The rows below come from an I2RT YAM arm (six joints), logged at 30 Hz.
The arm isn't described. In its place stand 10 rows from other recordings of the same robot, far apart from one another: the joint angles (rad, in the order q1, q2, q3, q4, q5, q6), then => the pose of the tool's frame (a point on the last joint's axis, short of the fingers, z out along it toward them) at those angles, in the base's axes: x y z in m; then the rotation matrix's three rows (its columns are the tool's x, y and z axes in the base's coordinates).
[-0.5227 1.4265 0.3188 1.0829 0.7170 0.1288] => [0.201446 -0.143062 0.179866], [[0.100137 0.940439 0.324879], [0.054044 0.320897 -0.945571], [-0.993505 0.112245 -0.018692]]
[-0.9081 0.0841 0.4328 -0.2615 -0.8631 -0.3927] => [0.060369 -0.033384 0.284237], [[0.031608 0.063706 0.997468], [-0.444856 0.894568 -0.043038], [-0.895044 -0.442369 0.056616]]
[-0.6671 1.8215 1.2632 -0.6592 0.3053 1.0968] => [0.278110 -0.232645 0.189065], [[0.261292 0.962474 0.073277], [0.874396 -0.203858 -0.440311], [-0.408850 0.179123 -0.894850]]
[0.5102 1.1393 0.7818 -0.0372 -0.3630 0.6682] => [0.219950 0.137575 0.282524], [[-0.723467 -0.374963 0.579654], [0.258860 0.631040 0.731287], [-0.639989 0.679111 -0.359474]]
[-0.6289 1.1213 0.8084 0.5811 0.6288 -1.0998] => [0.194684 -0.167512 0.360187], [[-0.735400 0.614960 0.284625], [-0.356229 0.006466 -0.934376], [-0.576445 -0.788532 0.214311]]
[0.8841 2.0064 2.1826 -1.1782 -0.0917 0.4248] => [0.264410 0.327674 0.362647], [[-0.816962 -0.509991 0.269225], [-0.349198 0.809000 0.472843], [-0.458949 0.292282 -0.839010]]
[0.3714 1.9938 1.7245 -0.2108 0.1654 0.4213] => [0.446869 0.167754 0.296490], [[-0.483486 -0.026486 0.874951], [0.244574 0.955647 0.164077], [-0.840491 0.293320 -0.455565]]
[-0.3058 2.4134 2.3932 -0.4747 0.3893 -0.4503] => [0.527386 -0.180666 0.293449], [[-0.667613 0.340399 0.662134], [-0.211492 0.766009 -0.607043], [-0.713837 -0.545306 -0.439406]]
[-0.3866 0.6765 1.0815 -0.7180 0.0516 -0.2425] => [0.110366 -0.046911 0.396731], [[-0.378177 0.341160 0.860577], [-0.104969 0.907818 -0.406016], [-0.919763 -0.243880 -0.307504]]
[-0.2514 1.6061 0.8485 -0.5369 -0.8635 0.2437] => [0.273121 -0.042208 0.159119], [[-0.913754 0.186805 0.360772], [0.396560 0.603069 0.692133], [-0.088277 0.775507 -0.625136]]
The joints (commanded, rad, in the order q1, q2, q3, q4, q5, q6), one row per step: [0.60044 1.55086 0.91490 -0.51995 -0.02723 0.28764]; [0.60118 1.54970 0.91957 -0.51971 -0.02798 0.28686]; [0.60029 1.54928 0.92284 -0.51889 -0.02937 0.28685]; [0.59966 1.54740 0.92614 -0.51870 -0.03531 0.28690]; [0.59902 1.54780 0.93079 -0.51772 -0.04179 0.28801]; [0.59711 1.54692 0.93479 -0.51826 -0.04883 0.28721]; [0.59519 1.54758 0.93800 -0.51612 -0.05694 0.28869]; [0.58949 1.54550 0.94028 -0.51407 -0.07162 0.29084]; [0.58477 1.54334 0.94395 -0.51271 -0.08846 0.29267]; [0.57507 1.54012 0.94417 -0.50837 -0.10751 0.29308]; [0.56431 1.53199 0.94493 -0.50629 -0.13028 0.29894]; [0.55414 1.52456 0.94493 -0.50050 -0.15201 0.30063]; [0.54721 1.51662 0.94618 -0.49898 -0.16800 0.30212]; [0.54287 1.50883 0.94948 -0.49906 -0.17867 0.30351]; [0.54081 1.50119 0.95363 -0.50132 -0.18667 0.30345]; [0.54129 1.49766 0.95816 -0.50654 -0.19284 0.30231]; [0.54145 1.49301 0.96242 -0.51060 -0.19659 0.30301]
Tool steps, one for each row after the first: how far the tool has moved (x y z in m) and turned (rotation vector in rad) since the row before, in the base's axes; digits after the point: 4 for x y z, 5 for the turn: [0.0006 0.0007 0.0016 0.00375 -0.00482 0.00176]; [0.0007 0.0002 0.0011 0.00359 -0.00301 -0.00031]; [0.0004 0.0003 0.0015 0.00751 -0.00137 0.00179]; [0.0008 0.0006 0.0012 0.00817 -0.00070 0.00108]; [0.0007 0.0001 0.0014 0.00745 -0.00022 0.00180]; [0.0009 0.0003 0.0008 0.00918 0.00065 0.00022]; [0.0010 -0.0007 0.0013 0.01525 0.00270 -0.00127]; [0.0010 -0.0003 0.0017 0.01716 0.00296 0.00104]; [0.0014 -0.0017 0.0012 0.01865 0.00297 -0.00156]; [0.0010 -0.0022 0.0027 0.02485 0.00371 -0.00559]; [0.0012 -0.0019 0.0024 0.02385 -0.00039 -0.00154]; [0.0005 -0.0014 0.0027 0.01806 -0.00120 -0.00061]; [0.0004 -0.0008 0.0032 0.01413 -0.00403 -0.00036]; [0.0000 -0.0004 0.0033 0.01085 -0.00460 0.00195]; [-0.0003 0.0003 0.0021 0.00567 -0.00015 0.00453]; [-0.0002 0.0001 0.0023 0.00550 -0.00219 0.00145]
